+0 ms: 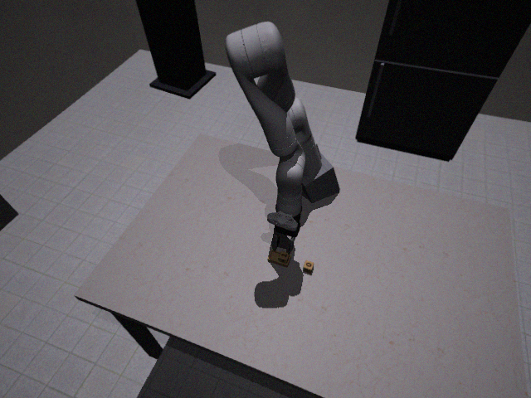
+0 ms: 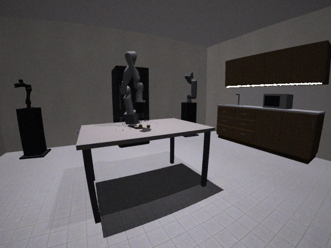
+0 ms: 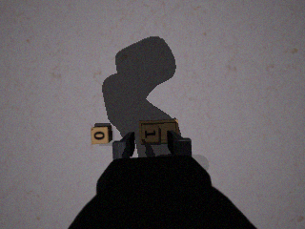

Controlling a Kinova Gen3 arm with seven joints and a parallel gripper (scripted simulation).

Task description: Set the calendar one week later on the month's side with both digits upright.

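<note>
My gripper is now 90 mm above the wooden cube. The rest, counted from my hand: wooden tray (20 mm to the right, 110 mm below).
</note>
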